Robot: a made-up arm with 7 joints. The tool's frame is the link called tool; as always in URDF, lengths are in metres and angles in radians.
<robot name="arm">
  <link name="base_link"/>
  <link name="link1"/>
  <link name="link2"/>
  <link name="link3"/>
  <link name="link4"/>
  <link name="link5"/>
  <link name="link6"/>
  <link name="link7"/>
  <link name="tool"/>
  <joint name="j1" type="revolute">
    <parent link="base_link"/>
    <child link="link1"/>
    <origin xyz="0 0 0.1" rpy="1.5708 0 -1.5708"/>
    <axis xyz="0 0 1"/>
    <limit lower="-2.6" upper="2.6" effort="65" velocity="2.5"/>
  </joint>
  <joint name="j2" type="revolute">
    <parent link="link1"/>
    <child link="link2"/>
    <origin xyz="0.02 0.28 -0.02" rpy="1.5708 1.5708 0"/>
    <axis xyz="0 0 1"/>
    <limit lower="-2.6" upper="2.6" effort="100" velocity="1.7"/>
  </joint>
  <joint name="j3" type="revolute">
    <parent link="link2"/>
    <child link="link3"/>
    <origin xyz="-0.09 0.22 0.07" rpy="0 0 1.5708"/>
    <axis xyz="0 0 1"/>
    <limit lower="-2.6" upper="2.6" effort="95" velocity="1.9"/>
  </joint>
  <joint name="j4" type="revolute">
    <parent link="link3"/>
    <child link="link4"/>
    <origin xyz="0.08 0.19 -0.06" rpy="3.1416 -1.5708 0"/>
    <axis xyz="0 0 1"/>
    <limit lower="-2.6" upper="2.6" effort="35" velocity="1.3"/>
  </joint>
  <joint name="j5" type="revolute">
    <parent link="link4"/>
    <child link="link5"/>
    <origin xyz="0.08 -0.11 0.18" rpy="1.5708 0 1.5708"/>
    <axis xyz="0 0 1"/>
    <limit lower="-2.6" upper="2.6" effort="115" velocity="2.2"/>
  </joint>
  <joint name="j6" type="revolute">
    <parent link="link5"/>
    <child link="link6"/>
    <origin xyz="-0.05 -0.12 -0.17" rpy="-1.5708 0 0"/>
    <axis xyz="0 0 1"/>
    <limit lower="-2.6" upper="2.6" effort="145" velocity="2.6"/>
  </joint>
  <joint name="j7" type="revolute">
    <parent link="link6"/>
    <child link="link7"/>
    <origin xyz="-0.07 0.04 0.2" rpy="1.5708 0 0"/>
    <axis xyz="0 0 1"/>
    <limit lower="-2.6" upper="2.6" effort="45" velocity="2.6"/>
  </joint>
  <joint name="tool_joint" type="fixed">
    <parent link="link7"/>
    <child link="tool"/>
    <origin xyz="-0.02 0.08 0.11" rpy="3.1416 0 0"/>
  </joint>
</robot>
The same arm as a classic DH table. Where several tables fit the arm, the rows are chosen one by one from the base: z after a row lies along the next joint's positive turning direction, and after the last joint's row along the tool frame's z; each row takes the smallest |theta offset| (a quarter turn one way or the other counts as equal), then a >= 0, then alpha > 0; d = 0 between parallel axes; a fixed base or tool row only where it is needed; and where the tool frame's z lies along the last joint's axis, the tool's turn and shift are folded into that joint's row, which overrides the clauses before.
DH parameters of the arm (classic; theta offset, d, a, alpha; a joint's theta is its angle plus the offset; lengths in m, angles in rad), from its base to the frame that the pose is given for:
base (fixed): -1.5708 0.1000 0.0000 1.5708
j1: 0.0000 -0.0200 0.0200 1.5708
j2: 0.3883 0.0000 0.2377 0.0000
j3: 1.1825 -0.2700 0.1900 1.5708
j4: 0.0000 0.2600 0.1100 -1.5708
j5: 0.0000 -0.0900 0.0500 1.5708
j6: 0.0000 0.0800 0.0700 -1.5708
j7: -1.3258 0.0000 0.0825 3.1416
tool (fixed): 1.8158 -0.0700 0.0000 0.0000
Joint limits (rad, base to tool): -2.6000..2.6000 -2.6000..2.6000 -2.6000..2.6000 -2.6000..2.6000 -2.6000..2.6000 -2.6000..2.6000 -2.6000..2.6000

